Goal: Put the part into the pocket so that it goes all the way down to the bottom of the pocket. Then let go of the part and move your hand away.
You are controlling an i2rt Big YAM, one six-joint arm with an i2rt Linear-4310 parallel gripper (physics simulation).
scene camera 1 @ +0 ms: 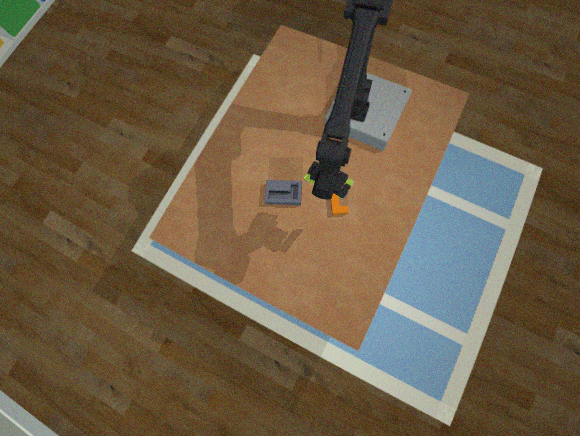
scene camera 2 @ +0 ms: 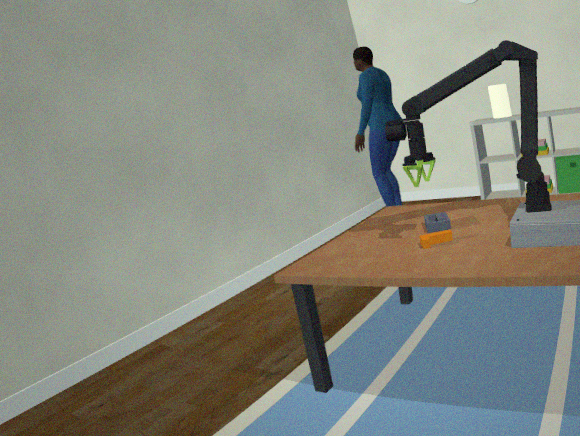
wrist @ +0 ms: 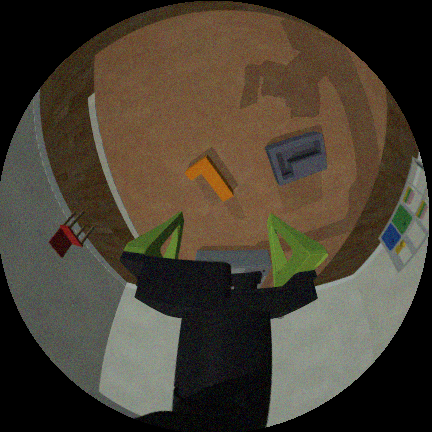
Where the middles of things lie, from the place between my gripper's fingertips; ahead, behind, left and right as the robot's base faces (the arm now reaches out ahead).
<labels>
Now: the orange L-shaped block [wrist: 205,166] 3 cm behind my hand, 4 cm to the left of it and 18 cm below it. Also, from my hand: grey pocket block [scene camera 1: 279,192] (17 cm to the right, 18 cm below).
</labels>
